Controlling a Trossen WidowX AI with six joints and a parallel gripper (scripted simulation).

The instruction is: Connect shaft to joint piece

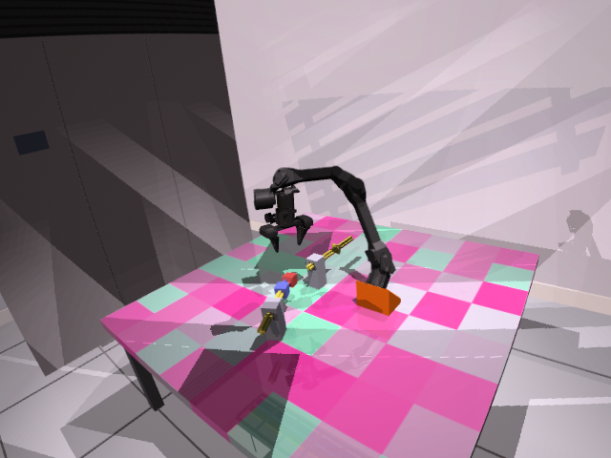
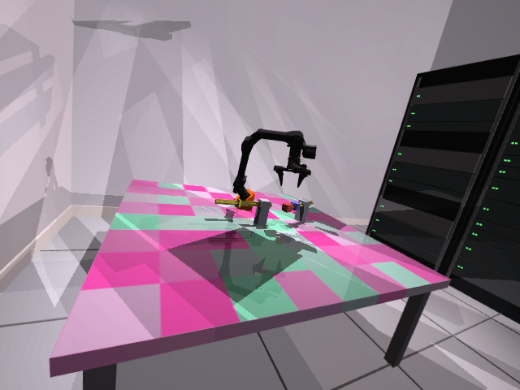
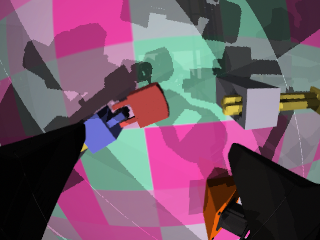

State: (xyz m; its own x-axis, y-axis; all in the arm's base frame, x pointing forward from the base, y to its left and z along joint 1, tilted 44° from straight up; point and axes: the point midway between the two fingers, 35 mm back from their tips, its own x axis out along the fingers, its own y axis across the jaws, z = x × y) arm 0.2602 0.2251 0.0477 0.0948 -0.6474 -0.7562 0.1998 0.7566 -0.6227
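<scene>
The joint piece is 1 cm behind my gripper tip, 2 cm to the left of it and 12 cm below it.
</scene>
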